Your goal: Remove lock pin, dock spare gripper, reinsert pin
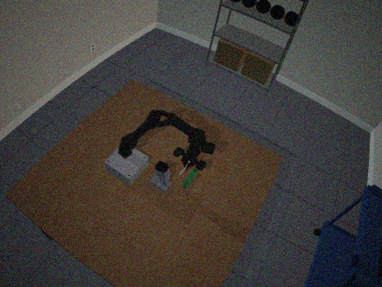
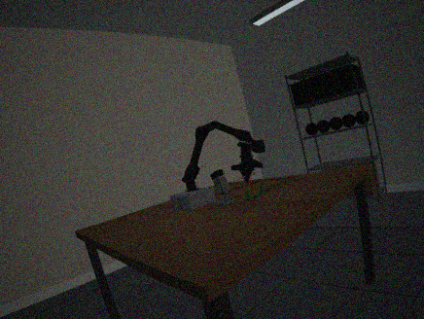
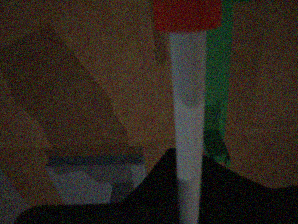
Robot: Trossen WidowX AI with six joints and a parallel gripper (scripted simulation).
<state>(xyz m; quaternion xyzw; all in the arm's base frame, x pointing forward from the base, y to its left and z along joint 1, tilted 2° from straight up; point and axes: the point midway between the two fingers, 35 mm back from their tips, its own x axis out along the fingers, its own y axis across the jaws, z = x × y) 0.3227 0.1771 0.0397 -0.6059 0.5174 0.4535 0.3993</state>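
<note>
Right now the socket mount is 120 mm to the right of my gripper tip, 60 mm behind it and 30 mm below it. From my gripper tip the other things lie so: spare gripper (120 mm to the right, 60 mm behind, 40 mm above); green holder (60 mm below, 30 mm ahead, 20 mm to the left).
</note>
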